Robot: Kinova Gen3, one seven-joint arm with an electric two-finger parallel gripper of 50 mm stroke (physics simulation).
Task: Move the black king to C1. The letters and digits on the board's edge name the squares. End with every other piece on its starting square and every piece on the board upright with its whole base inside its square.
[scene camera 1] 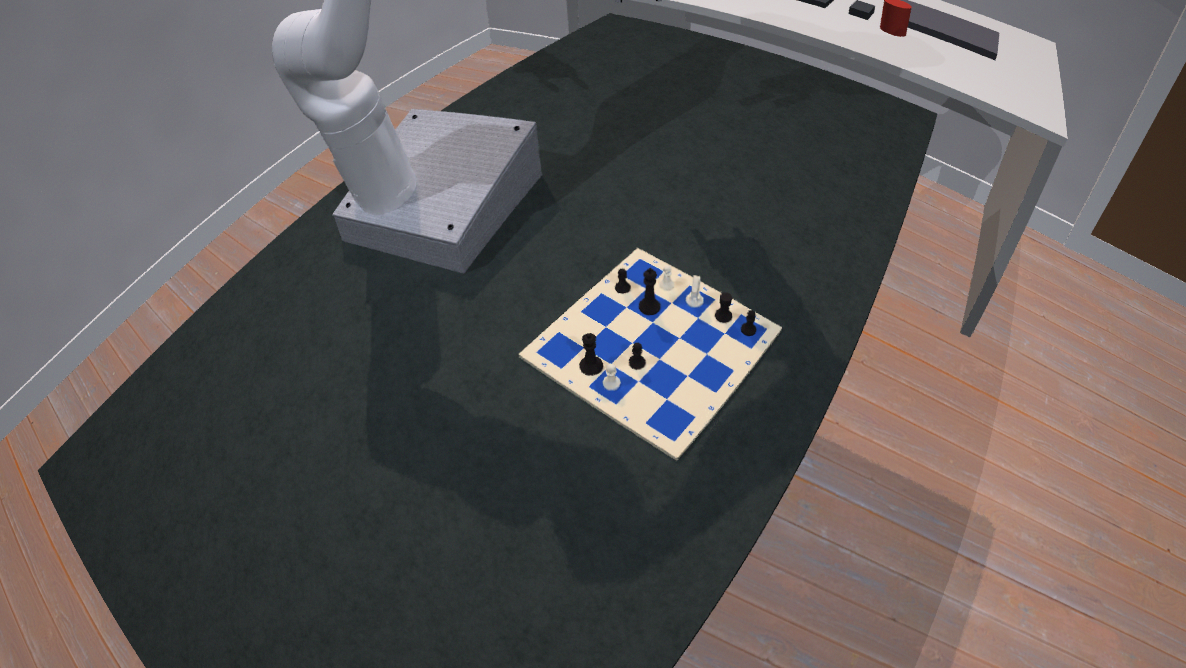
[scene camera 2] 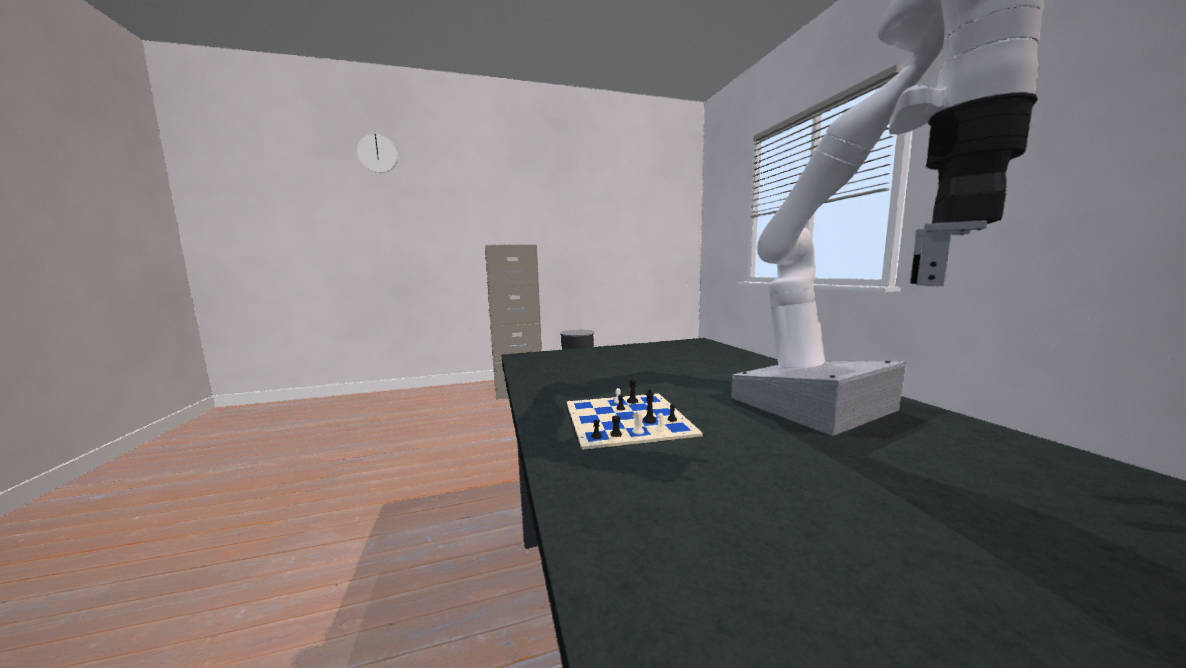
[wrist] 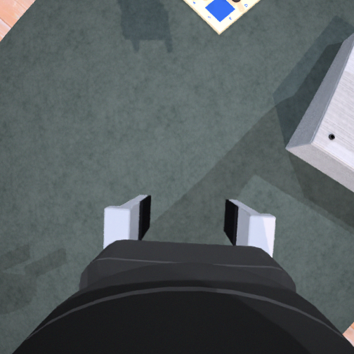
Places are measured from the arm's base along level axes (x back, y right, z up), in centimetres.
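Where they show: gripper, fingertip midpoint: [scene camera 2: 925,284]; arm's base, origin of the base link: [scene camera 1: 387,190] [scene camera 2: 800,365].
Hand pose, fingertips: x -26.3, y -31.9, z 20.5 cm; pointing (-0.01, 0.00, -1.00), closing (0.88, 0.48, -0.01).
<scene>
Each offset is from my fingertips to the top centre of the thing. "spot": to the spot under its first point.
The black king {dx -14.2, dy +34.6, dz -20.2 cm} [scene camera 1: 649,296] [scene camera 2: 650,409], the tallest piece, stands upright on D4 of the blue and cream board {dx -16.7, dy +39.0, dz -26.6 cm} [scene camera 1: 641,402] [scene camera 2: 585,444] [wrist: 219,28]. Square C1 {spot: dx -24.1, dy +41.1, dz -26.6 cm} [scene camera 1: 711,373] is blue and bare. A black queen-like piece {dx -11.5, dy +45.1, dz -21.3 cm} [scene camera 1: 590,356] [scene camera 2: 632,392] stands on A4, a white pawn {dx -14.4, dy +46.4, dz -23.4 cm} [scene camera 1: 611,379] on A3, and a black pawn {dx -15.9, dy +42.7, dz -23.4 cm} [scene camera 1: 637,357] on B3. Another black pawn {dx -10.1, dy +32.9, dz -23.4 cm} [scene camera 1: 622,282] stands on D5. My gripper [scene camera 2: 927,277] [wrist: 187,213] is open and empty, high above the table and well away from the board. It does not show in scene camera 1.
Along row E stand a black pawn {dx -26.3, dy +33.5, dz -23.4 cm} [scene camera 1: 749,323] on E1, a black rook {dx -22.9, dy +32.6, dz -23.3 cm} [scene camera 1: 724,308] on E2, and white pieces on E3 {dx -18.9, dy +31.7, dz -22.6 cm} [scene camera 1: 695,292] and E4 {dx -14.8, dy +30.4, dz -23.4 cm} [scene camera 1: 666,278]. The arm's grey base block [scene camera 1: 473,165] [scene camera 2: 863,398] [wrist: 320,130] stands beside the board.
</scene>
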